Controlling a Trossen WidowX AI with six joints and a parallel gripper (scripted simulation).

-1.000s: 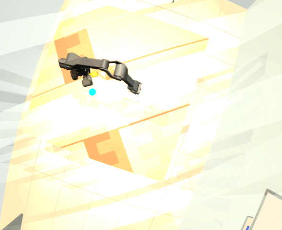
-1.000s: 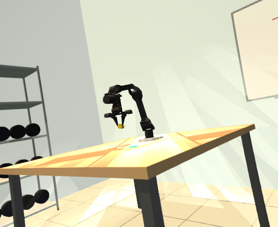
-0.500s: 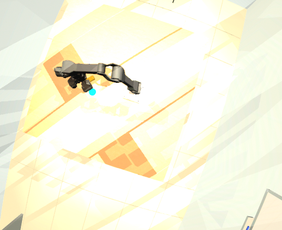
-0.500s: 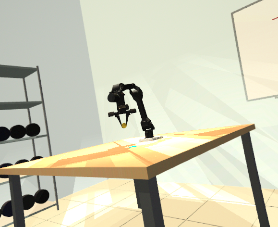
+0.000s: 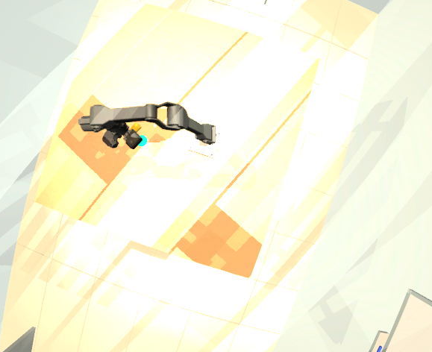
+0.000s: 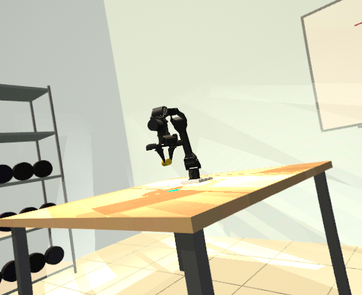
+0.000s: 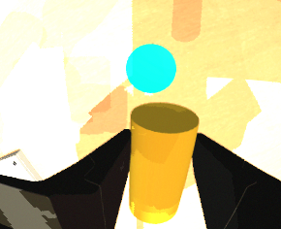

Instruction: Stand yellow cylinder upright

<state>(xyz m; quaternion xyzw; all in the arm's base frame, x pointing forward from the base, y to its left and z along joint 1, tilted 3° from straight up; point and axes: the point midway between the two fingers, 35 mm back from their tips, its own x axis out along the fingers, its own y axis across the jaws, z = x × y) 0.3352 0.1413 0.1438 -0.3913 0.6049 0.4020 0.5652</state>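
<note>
My gripper tip is 1 cm to the right of the cyan circle and 14 cm above it. Also, from my gripper tip: yellow tall cylinder: 1 cm behind, 2 cm to the right.
</note>
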